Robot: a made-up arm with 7 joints. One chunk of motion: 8 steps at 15 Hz.
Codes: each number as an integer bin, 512 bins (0 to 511) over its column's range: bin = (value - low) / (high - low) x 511, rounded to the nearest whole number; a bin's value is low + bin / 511 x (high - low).
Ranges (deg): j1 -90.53..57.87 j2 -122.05..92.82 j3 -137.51..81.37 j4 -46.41..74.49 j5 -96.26..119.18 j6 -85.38..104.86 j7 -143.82..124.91
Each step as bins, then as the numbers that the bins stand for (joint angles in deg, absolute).
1 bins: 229 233 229 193 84 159 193
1 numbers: -24.03 -24.08 -39.42 -0.75 -60.85 -26.19 -42.32
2 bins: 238 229 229 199 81 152 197
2 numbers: -21.41 -25.76 -39.42 0.67 -62.11 -28.79 -40.22
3 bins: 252 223 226 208 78 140 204
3 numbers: -17.35 -28.28 -40.71 2.80 -63.37 -33.26 -36.54
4 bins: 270 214 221 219 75 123 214
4 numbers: -12.12 -32.07 -42.85 5.40 -64.64 -39.59 -31.28
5 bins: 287 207 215 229 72 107 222
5 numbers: -7.18 -35.01 -45.42 7.77 -65.90 -45.55 -27.07
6 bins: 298 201 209 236 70 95 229
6 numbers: -3.99 -37.53 -47.99 9.43 -66.75 -50.01 -23.39
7 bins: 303 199 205 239 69 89 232
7 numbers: -2.54 -38.37 -49.70 10.14 -67.17 -52.25 -21.81
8 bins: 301 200 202 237 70 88 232
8 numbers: -3.12 -37.95 -50.99 9.66 -66.75 -52.62 -21.81
